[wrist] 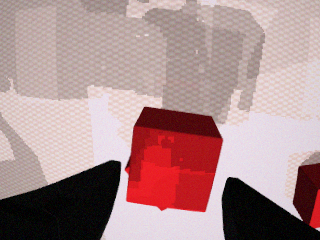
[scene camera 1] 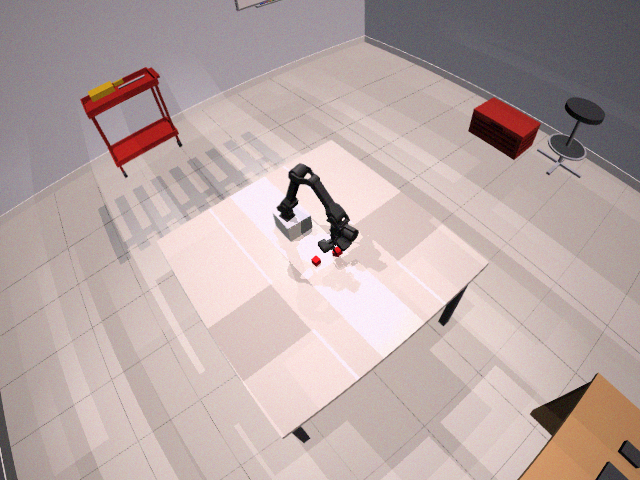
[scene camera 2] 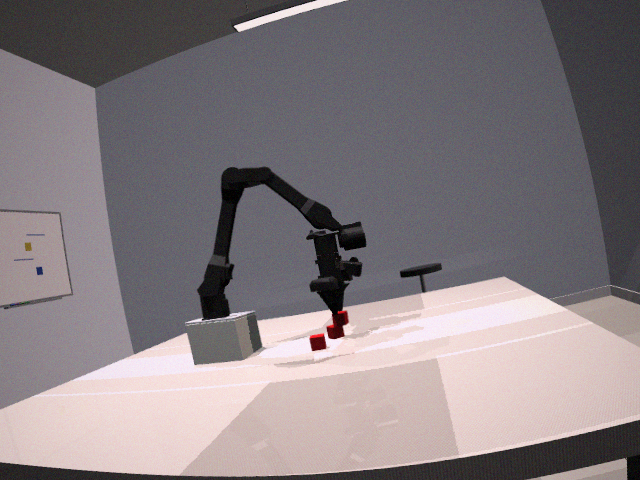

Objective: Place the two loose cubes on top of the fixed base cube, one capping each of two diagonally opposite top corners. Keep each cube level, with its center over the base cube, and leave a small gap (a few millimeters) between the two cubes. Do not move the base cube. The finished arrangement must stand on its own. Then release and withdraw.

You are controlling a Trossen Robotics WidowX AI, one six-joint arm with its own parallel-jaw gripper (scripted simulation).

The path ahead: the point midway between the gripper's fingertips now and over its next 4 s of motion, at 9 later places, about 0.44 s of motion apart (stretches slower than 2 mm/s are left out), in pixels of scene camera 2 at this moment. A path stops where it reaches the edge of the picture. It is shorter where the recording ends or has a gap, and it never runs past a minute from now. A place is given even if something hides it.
The gripper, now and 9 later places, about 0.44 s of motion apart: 338, 313; 337, 308; 334, 305; 317, 300; 312, 302; 313, 323; 316, 331; 318, 338; 318, 341; 316, 331
